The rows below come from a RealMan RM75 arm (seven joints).
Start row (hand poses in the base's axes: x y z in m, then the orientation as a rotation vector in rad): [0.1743, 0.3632, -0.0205, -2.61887, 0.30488, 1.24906]
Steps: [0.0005, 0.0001, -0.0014, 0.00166, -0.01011, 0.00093]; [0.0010, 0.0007, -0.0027, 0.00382, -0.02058, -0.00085]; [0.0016, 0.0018, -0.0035, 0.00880, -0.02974, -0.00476]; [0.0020, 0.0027, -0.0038, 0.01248, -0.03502, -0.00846]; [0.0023, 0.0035, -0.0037, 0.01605, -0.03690, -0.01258]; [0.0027, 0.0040, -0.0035, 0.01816, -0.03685, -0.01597]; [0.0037, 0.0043, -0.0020, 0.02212, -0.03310, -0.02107]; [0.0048, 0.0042, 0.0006, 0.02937, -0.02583, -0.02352]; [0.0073, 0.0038, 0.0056, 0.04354, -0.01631, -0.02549]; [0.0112, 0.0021, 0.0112, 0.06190, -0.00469, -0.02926]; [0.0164, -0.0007, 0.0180, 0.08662, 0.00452, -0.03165]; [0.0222, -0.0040, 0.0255, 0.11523, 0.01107, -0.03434]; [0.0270, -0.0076, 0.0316, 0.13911, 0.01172, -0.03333]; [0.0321, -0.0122, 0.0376, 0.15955, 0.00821, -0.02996]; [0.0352, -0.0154, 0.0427, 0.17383, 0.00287, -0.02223]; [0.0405, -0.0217, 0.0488, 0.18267, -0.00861, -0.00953]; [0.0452, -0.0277, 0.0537, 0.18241, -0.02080, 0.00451]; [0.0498, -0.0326, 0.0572, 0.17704, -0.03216, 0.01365]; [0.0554, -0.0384, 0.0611, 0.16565, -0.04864, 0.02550]
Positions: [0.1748, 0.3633, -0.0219, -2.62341, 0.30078, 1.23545]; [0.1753, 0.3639, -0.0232, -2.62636, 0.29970, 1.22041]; [0.1759, 0.3650, -0.0240, -2.62517, 0.29958, 1.20603]; [0.1763, 0.3659, -0.0243, -2.62308, 0.30077, 1.19718]; [0.1766, 0.3667, -0.0242, -2.61910, 0.30316, 1.19280]; [0.1770, 0.3672, -0.0240, -2.61568, 0.30597, 1.19148]; [0.1780, 0.3675, -0.0225, -2.60797, 0.31028, 1.19430]; [0.1791, 0.3674, -0.0199, -2.59692, 0.30956, 1.20211]; [0.1816, 0.3670, -0.0149, -2.57909, 0.30380, 1.21186]; [0.1855, 0.3653, -0.0093, -2.55575, 0.29777, 1.22294]; [0.1907, 0.3625, -0.0025, -2.52899, 0.28529, 1.22993]; [0.1965, 0.3592, 0.0050, -2.50022, 0.27021, 1.23237]; [0.2013, 0.3556, 0.0111, -2.48027, 0.25296, 1.22901]; [0.2064, 0.3510, 0.0171, -2.46643, 0.23461, 1.22159]; [0.2095, 0.3478, 0.0222, -2.46061, 0.21483, 1.21431]; [0.2148, 0.3415, 0.0283, -2.46466, 0.19162, 1.20167]; [0.2195, 0.3355, 0.0332, -2.47724, 0.17256, 1.19017]; [0.2241, 0.3306, 0.0367, -2.49156, 0.16292, 1.17916]; [0.2297, 0.3248, 0.0406, -2.51471, 0.15292, 1.16326]
